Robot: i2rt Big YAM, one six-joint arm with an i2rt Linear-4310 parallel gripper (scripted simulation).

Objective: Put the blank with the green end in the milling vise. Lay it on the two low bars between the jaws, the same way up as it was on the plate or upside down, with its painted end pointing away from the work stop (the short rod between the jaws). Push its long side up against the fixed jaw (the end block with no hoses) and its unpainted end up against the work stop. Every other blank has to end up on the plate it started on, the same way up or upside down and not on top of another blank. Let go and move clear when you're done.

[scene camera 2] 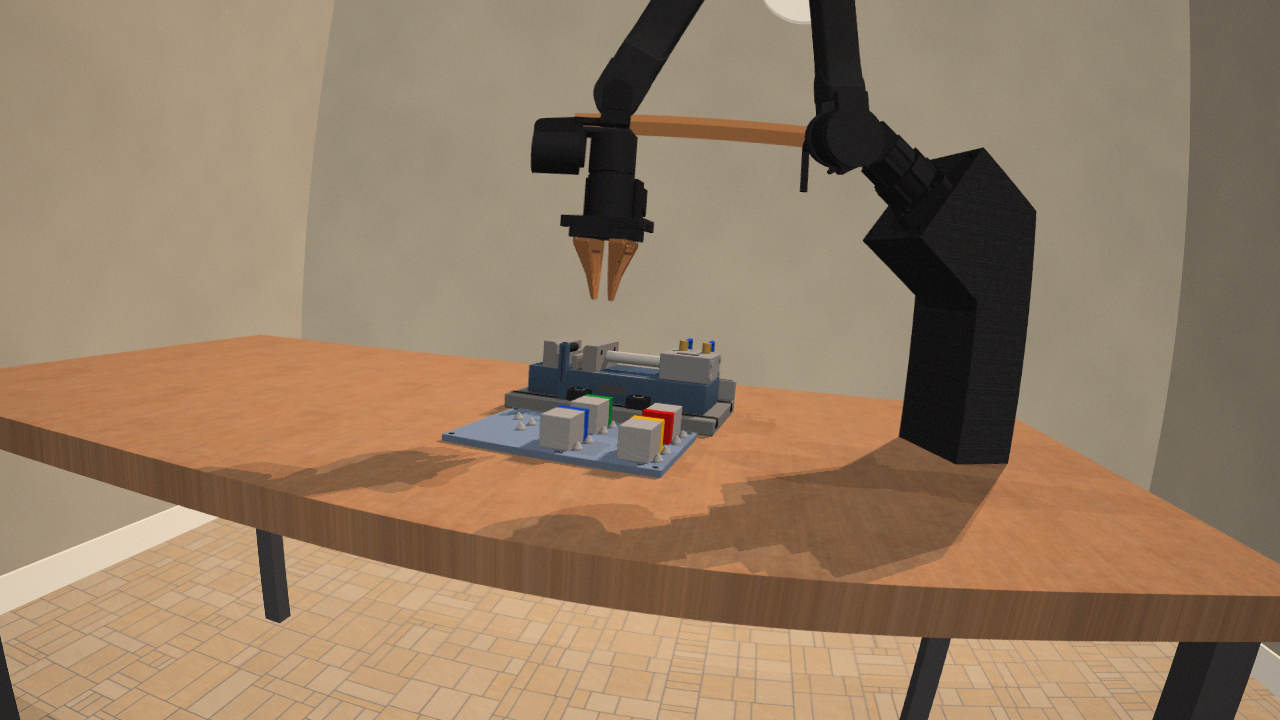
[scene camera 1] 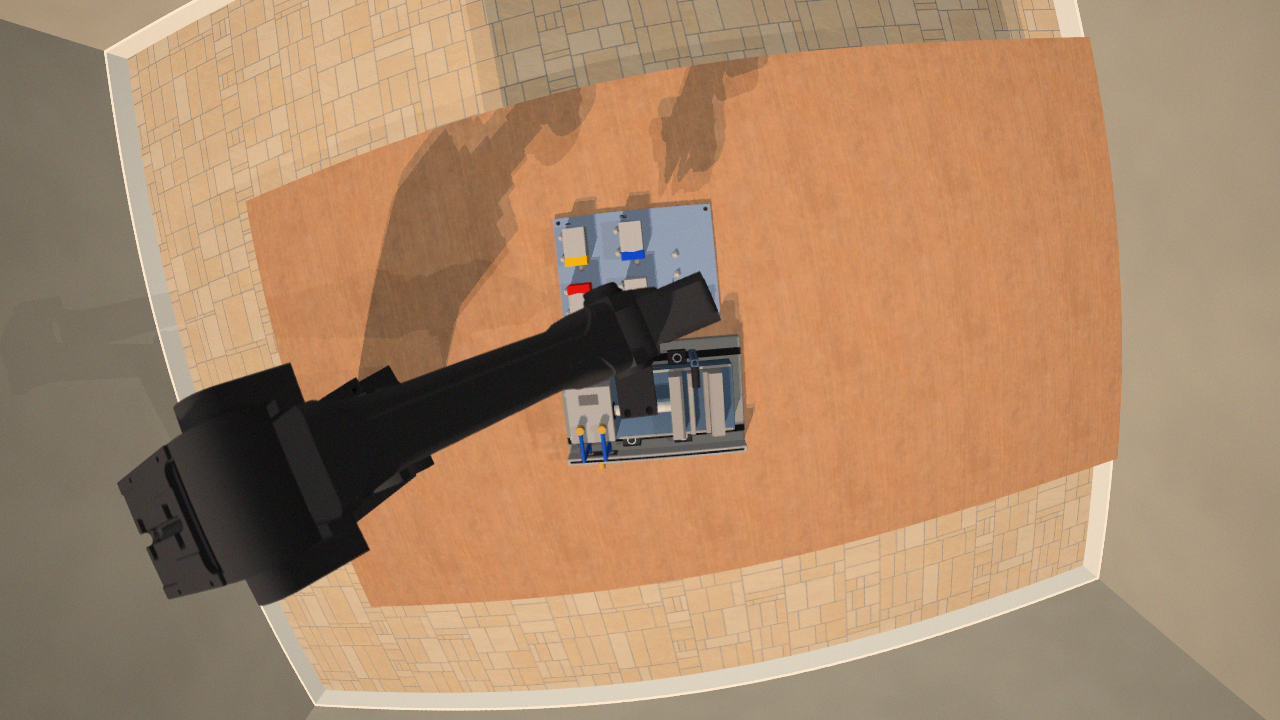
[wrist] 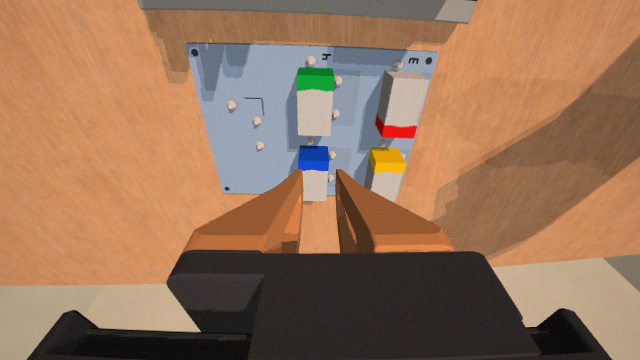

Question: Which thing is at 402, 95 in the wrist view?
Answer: A red-ended blank.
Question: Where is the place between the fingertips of the gripper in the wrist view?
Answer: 319, 179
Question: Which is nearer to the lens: the green-ended blank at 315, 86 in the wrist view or the blue-ended blank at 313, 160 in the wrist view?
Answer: The green-ended blank.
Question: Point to a moving jaw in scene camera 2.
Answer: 593, 360
